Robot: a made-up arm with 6 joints. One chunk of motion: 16 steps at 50 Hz.
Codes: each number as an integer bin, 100 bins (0 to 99) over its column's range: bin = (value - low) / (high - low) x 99, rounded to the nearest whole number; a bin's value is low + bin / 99 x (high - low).
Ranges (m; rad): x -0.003..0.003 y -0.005..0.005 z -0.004..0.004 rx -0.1..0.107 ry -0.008..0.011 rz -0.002..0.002
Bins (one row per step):
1: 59 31 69 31 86 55
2: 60 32 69 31 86 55
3: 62 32 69 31 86 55
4: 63 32 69 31 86 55
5: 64 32 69 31 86 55
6: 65 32 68 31 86 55
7: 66 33 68 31 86 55
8: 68 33 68 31 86 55
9: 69 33 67 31 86 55
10: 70 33 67 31 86 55
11: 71 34 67 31 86 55
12: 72 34 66 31 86 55
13: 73 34 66 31 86 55
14: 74 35 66 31 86 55
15: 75 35 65 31 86 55
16: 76 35 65 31 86 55
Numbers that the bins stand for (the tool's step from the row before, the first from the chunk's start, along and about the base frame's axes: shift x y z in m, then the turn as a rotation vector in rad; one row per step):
1: 0.00058 -0.00187 0.00158 -0.03518 0.00851 0.00022
2: 0.00064 -0.00177 0.00158 -0.03518 0.00851 0.00022
3: 0.00076 -0.00177 0.00158 -0.03518 0.00851 0.00022
4: 0.00082 -0.00177 0.00158 -0.03518 0.00851 0.00022
5: 0.00088 -0.00177 0.00158 -0.03518 0.00851 0.00022
6: 0.00094 -0.00177 0.00149 -0.03518 0.00851 0.00022
7: 0.00100 -0.00167 0.00149 -0.03518 0.00851 0.00022
8: 0.00112 -0.00167 0.00149 -0.03518 0.00851 0.00022
9: 0.00118 -0.00167 0.00141 -0.03518 0.00851 0.00022
10: 0.00124 -0.00167 0.00141 -0.03518 0.00851 0.00022
11: 0.00130 -0.00157 0.00141 -0.03518 0.00851 0.00022
12: 0.00136 -0.00157 0.00133 -0.03518 0.00851 0.00022
13: 0.00142 -0.00157 0.00133 -0.03518 0.00851 0.00022
14: 0.00148 -0.00146 0.00133 -0.03518 0.00851 0.00022
15: 0.00155 -0.00146 0.00125 -0.03518 0.00851 0.00022
16: 0.00161 -0.00146 0.00125 -0.03518 0.00851 0.00022

